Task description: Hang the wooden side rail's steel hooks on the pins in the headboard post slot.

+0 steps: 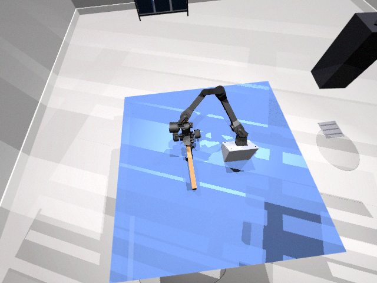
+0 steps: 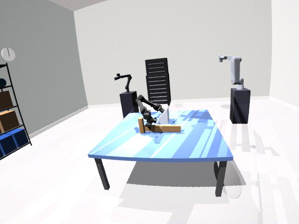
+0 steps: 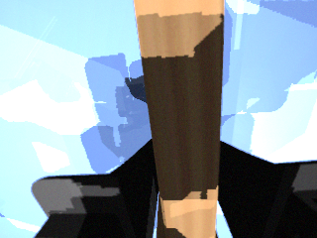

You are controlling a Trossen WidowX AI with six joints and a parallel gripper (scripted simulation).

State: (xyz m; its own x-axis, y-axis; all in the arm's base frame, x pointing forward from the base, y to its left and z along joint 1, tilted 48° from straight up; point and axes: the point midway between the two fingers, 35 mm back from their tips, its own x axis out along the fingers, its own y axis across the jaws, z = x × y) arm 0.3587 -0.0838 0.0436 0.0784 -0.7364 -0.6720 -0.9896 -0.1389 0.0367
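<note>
Now: gripper tip 9 cm to the left of the headboard post, 5 cm below it and 1 cm short of it.
</note>
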